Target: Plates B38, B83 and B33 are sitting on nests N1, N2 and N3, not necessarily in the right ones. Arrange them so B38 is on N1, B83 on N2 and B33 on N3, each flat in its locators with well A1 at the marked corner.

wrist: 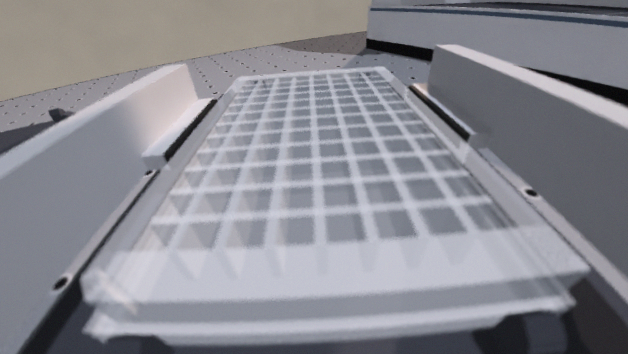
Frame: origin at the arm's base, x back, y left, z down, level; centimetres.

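Seen in the pictures: gripper, fingertip midpoint: (311,77).
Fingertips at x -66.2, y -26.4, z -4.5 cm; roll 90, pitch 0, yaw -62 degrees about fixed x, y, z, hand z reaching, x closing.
Offsets run from my fingertips to a thing's top centre. "spot": to the spot under its first point. Level surfaces: height alone.
A clear, many-welled plate @[dx +2.2, dy +1.1, dz +0.6 cm] (320,270) fills the middle of the wrist view, its long sides running away from the camera. No label or A1 mark can be read on it, so I cannot tell which plate it is. My gripper (311,77) is shut on this plate, with a dark-edged pad against each long side. Dark nest parts @[spot: dx +9.3, dy +1.6, dz +1.8 cm] (500,332) show below the plate's near end; whether the plate touches them is hidden. The other plates and the nest labels do not show.
The perforated table top @[dz +3.2 cm] (220,70) stretches behind the plate. A pale device with a blue stripe (480,42) stands at the back right. A beige wall (150,35) is at the back left. A small dark object @[spot: dx -9.9, dy +12.3, dz +1.4 cm] (61,114) lies at the far left.
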